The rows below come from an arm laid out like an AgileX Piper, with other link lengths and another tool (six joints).
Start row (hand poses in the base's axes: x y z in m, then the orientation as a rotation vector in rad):
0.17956 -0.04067 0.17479 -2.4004 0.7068 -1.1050
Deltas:
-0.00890 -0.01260 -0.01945 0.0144 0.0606 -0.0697
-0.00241 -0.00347 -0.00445 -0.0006 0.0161 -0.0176
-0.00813 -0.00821 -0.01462 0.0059 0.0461 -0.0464
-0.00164 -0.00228 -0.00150 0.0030 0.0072 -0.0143
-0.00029 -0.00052 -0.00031 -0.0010 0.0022 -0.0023
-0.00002 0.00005 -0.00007 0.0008 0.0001 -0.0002
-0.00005 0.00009 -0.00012 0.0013 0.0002 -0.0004
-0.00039 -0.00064 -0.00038 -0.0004 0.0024 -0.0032
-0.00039 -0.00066 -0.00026 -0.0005 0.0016 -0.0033
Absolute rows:
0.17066 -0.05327 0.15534 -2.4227 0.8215 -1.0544
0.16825 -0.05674 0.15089 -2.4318 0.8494 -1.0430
0.16012 -0.06495 0.13627 -2.4508 0.9268 -1.0029
0.15848 -0.06723 0.13477 -2.4502 0.9488 -0.9974
0.15819 -0.06775 0.13446 -2.4521 0.9523 -0.9964
0.15817 -0.06770 0.13439 -2.4515 0.9528 -0.9958
0.15812 -0.06761 0.13427 -2.4505 0.9537 -0.9948
0.15773 -0.06825 0.13389 -2.4518 0.9586 -0.9934
0.15734 -0.06891 0.13363 -2.4526 0.9633 -0.9930

